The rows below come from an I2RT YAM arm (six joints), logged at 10 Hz.
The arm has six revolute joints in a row. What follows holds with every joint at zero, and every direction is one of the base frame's.
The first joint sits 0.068 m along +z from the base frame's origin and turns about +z.
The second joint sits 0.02 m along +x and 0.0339 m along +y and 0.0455 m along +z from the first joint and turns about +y.
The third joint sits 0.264 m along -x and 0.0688 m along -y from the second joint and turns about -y.
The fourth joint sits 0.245 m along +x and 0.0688 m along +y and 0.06 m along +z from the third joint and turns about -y.
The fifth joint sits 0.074 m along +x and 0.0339 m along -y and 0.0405 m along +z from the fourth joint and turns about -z.
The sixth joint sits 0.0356 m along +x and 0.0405 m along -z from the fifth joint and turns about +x.
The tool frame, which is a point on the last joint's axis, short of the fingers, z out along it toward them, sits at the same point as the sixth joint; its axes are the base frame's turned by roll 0, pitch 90 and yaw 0 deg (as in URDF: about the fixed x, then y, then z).
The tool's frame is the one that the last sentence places.
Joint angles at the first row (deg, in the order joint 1, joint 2, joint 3, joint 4, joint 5, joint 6):
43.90 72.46 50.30 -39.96 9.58 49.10
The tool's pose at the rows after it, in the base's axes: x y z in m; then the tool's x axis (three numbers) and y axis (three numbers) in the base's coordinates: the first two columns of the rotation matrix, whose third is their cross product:
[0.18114 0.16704 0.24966 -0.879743 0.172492 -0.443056 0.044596 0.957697 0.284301]
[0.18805 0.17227 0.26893 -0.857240 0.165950 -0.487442 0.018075 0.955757 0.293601]
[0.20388 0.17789 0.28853 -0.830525 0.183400 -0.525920 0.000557 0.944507 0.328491]
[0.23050 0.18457 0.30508 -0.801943 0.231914 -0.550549 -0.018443 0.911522 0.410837]
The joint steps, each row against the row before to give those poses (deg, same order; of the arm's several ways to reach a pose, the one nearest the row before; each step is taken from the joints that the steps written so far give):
0.13 -0.18 3.38 -0.96 -0.17 -0.90
-0.08 0.77 4.26 -0.73 1.09 -1.60
-1.53 2.13 5.00 1.06 -0.45 -1.65
-2.92 3.64 4.99 4.45 -3.29 -1.01

